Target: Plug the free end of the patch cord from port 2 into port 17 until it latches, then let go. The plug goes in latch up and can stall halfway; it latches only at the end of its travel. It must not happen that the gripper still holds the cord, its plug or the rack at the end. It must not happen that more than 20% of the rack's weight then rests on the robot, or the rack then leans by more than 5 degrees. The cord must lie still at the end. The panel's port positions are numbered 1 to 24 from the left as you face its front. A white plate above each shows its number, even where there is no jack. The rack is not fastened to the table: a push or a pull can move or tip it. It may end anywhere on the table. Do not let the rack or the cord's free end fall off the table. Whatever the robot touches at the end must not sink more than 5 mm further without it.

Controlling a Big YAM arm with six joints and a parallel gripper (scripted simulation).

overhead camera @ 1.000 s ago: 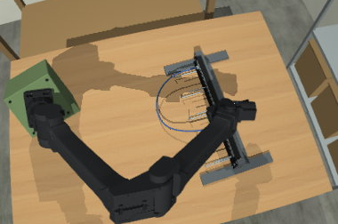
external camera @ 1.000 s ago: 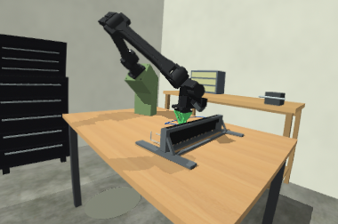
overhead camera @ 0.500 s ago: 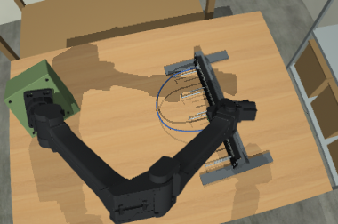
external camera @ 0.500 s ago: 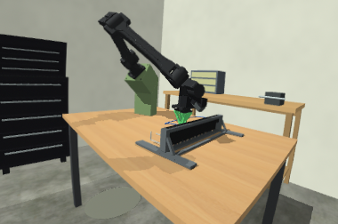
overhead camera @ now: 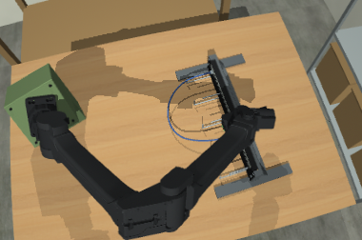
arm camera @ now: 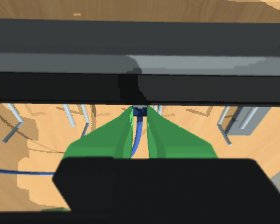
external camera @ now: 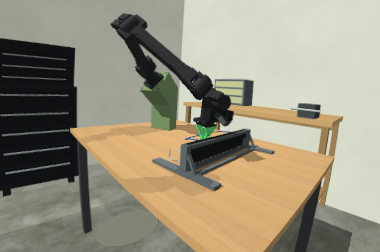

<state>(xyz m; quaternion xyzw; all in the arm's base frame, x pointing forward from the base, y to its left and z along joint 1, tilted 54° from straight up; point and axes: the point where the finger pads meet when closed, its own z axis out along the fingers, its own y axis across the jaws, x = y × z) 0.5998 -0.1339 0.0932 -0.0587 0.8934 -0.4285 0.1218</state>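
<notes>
Now: the plug 2 cm ahead of my hand.
</notes>
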